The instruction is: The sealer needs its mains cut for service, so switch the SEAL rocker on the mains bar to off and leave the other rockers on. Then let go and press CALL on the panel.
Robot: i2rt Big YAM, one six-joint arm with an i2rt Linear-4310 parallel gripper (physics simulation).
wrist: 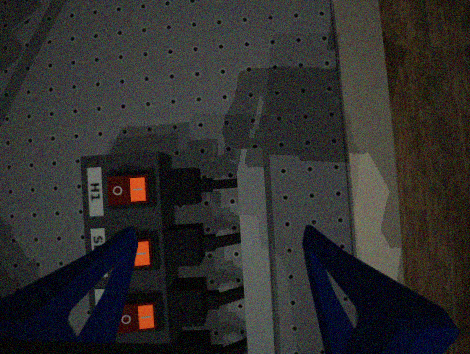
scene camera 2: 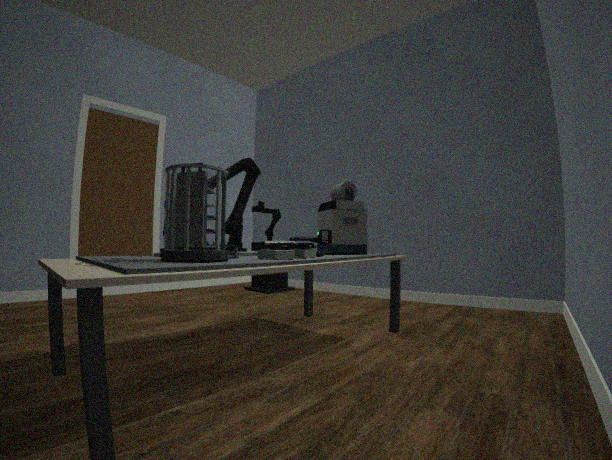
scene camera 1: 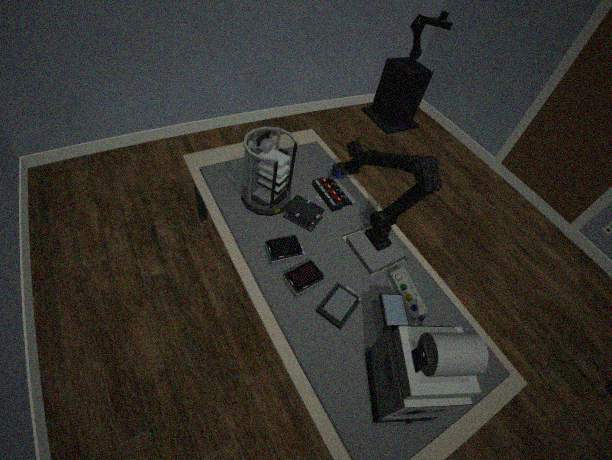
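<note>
The mains bar (scene camera 1: 327, 196) (wrist: 130, 216) shows orange-lit rockers. In the wrist view the H1 rocker (wrist: 127, 190) is at the top, the SEAL rocker (wrist: 143, 253) below it, its label partly covered, and another rocker (wrist: 137, 317) lower down; all three are lit on the I side. My gripper (scene camera 1: 338, 175) (wrist: 220, 234) is open and empty, above the bar's far end. Its left finger overlaps the SEAL rocker's O half in the wrist view; contact cannot be told. The button panel (scene camera 1: 411, 298) has several coloured buttons; its CALL label is not readable.
Black plugs (wrist: 186, 244) and a pale strip (wrist: 256, 250) lie right of the rockers. A round cage tower (scene camera 1: 267, 170) and dark plate (scene camera 1: 304, 214) stand near the bar. Two dark trays (scene camera 1: 284, 247) (scene camera 1: 304, 276), a frame (scene camera 1: 325, 301) and a large machine (scene camera 1: 387, 375) are farther along.
</note>
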